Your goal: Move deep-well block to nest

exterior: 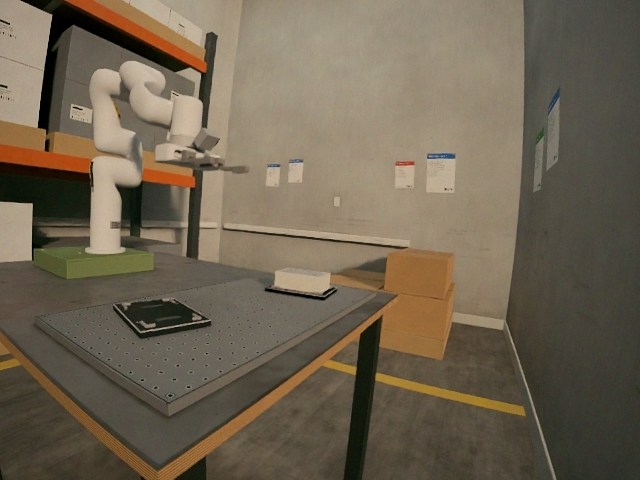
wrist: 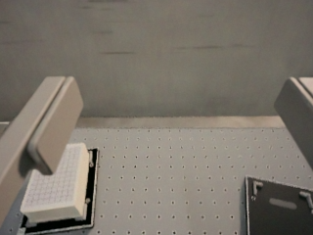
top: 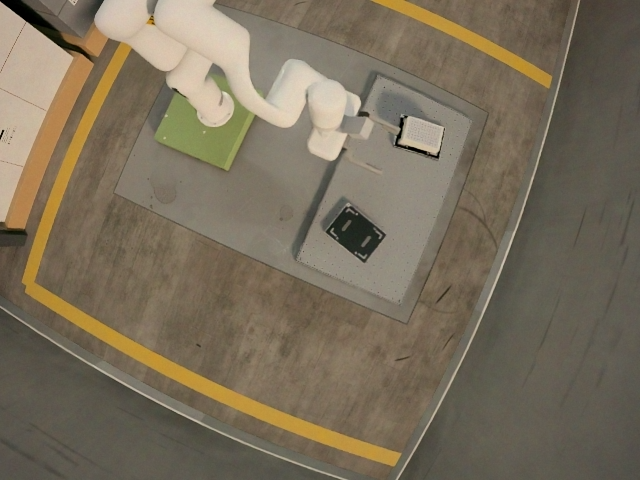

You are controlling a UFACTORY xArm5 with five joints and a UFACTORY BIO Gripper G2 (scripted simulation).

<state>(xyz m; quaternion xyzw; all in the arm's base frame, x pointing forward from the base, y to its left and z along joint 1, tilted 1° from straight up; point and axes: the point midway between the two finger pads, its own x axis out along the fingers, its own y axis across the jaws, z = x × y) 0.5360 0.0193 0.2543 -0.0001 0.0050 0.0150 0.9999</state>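
Right now my hand is 12 cm short of the white 96-well deep-well block, 20 cm to the right of it and 27 cm above it.
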